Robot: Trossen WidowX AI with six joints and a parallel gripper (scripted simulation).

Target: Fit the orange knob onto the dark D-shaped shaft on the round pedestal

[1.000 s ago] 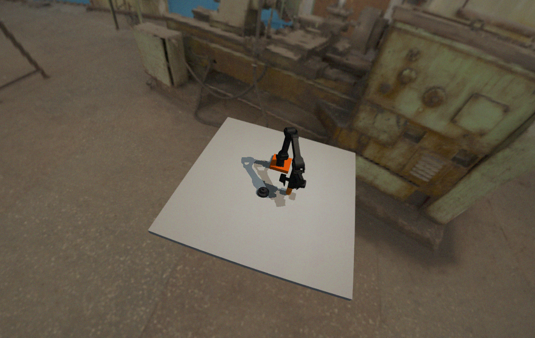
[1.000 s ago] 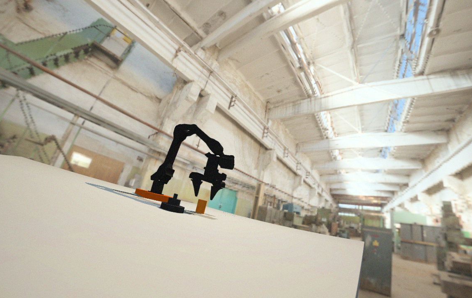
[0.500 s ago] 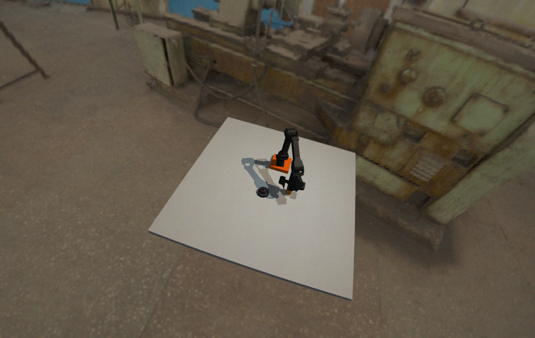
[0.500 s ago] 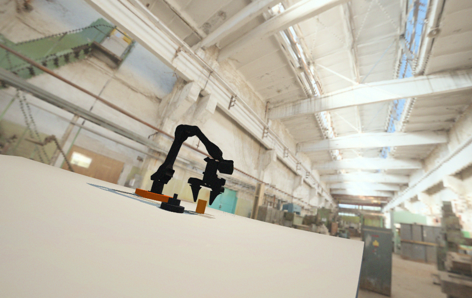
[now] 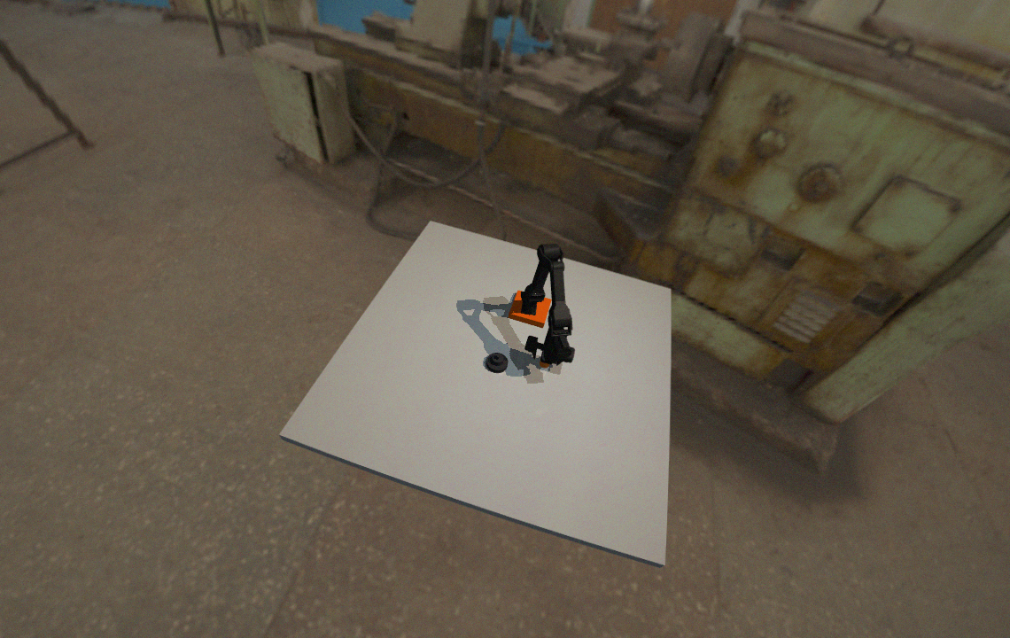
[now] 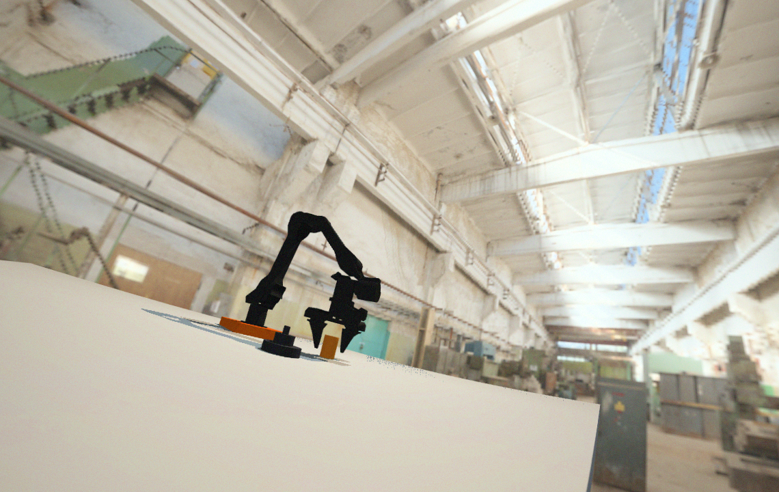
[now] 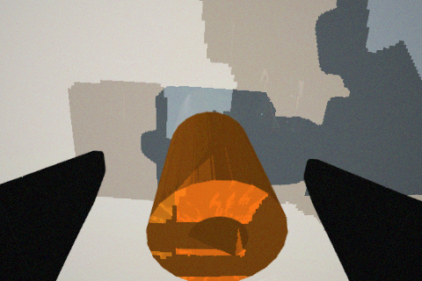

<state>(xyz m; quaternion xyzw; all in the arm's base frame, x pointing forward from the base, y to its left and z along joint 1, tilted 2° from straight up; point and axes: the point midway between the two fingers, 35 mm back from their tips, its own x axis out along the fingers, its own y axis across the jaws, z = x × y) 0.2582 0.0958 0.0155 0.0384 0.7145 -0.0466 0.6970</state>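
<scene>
Right now the orange knob is 10 mm above my gripper tip. Also, from my gripper tip: dark round pedestal 190 mm to the right, 40 mm ahead, 10 mm above.
</scene>
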